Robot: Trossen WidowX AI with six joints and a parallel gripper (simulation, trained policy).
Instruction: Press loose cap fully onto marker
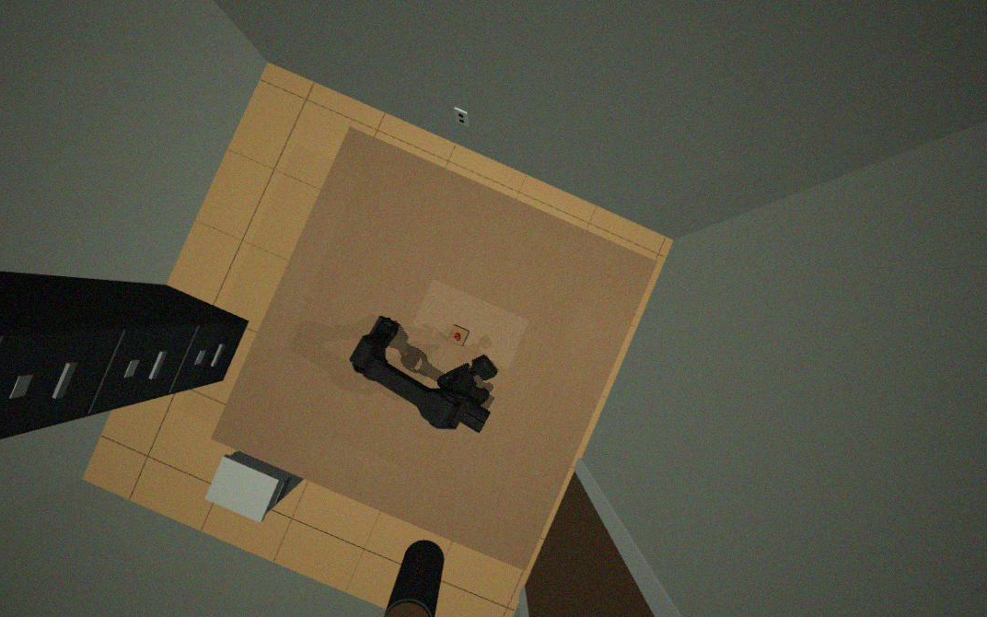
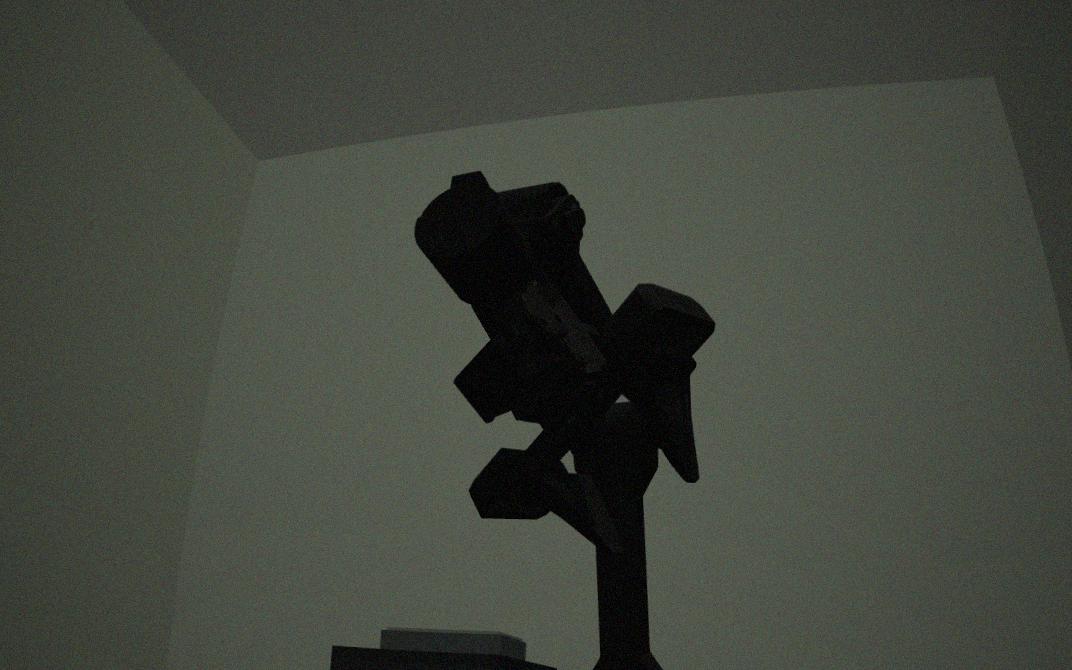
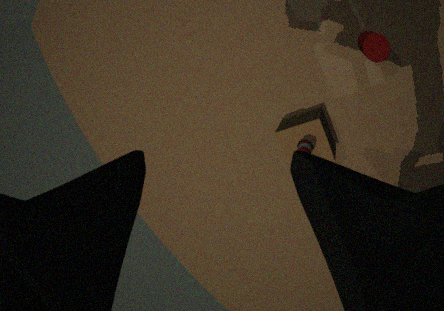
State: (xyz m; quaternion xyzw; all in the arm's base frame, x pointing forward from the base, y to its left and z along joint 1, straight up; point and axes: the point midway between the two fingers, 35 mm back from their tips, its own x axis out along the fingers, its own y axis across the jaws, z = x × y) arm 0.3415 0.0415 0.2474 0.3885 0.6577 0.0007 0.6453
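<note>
Now: the red cap 1 cm behind my gripper tip, 9 cm to the right of it and 19 cm below it. From my gripper tip the other things lie so: tan holder block: 9 cm behind, 2 cm to the left, 20 cm below.
</note>
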